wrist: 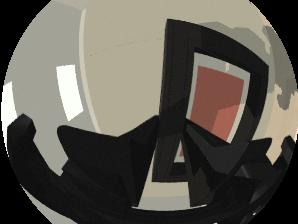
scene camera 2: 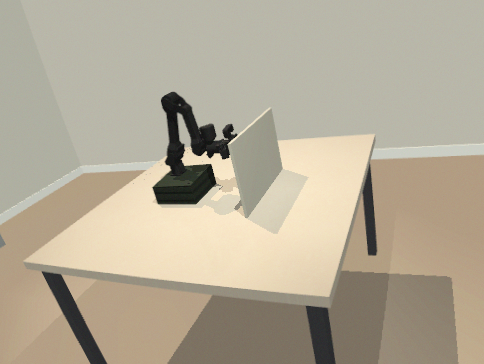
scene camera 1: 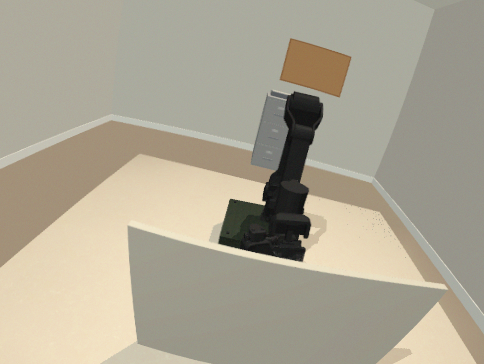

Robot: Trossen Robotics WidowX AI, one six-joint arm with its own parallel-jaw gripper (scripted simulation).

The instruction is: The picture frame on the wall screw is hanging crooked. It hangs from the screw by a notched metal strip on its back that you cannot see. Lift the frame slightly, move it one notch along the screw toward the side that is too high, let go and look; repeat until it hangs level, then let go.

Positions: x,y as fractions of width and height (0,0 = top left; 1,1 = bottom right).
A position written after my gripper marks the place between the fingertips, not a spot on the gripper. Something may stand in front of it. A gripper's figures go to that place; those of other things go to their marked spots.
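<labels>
My gripper (wrist: 0.57,0.54) is 0.10 m from the lens. A picture frame (wrist: 0.70,0.35) is at 0.11 m from the lens, and I see that a pale wall panel (wrist: 0.41,0.24) is 0.11 m from the lens as well.
</labels>
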